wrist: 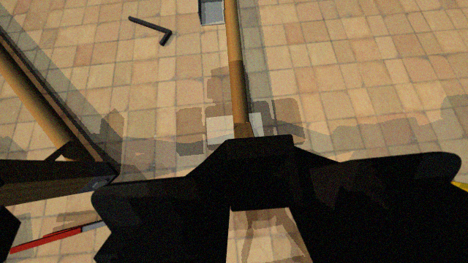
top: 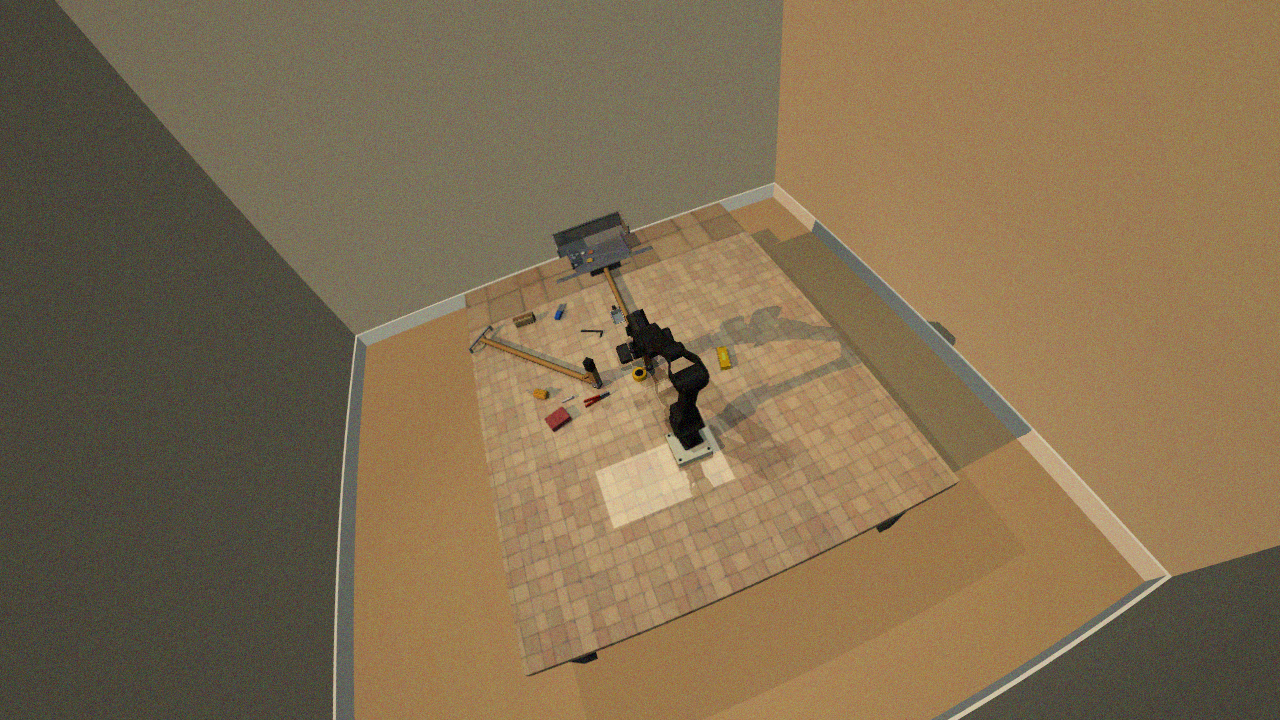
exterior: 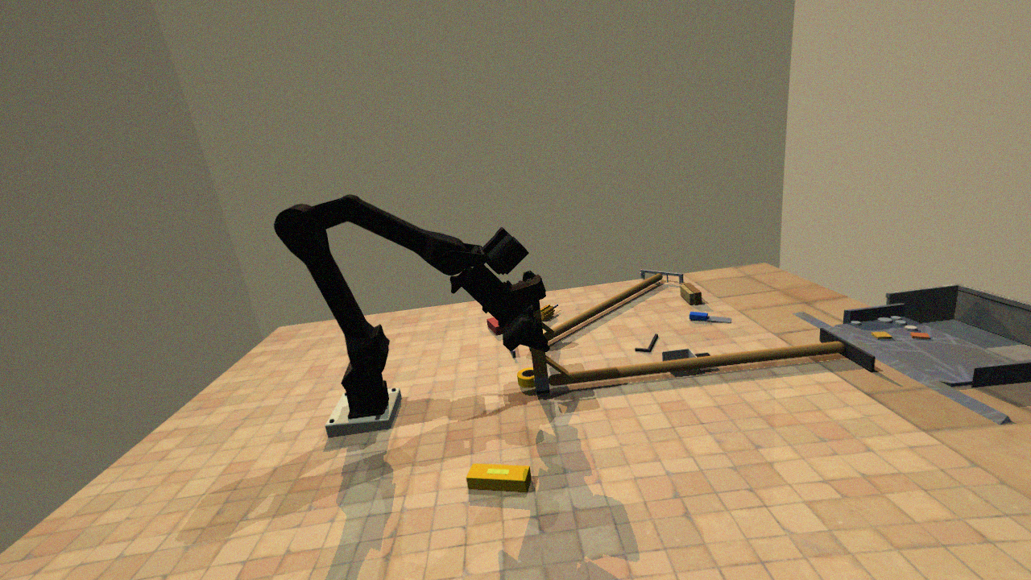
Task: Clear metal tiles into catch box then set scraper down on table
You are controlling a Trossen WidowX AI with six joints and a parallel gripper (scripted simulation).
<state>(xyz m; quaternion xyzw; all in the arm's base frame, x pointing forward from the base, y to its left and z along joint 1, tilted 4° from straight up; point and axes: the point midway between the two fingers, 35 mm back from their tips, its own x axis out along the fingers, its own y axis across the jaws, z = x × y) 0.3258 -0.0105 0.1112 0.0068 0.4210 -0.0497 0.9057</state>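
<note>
My gripper tip is 80 mm above the yellow tape roll, 50 mm to the right of it and 40 mm past it. Also, from my gripper tip: red screwdriver 210 mm to the left, 80 mm below, 50 mm behind; then yellow block 230 mm to the right, 130 mm behind, 80 mm below; then hex key 240 mm ahead, 110 mm to the left, 90 mm below.
</note>
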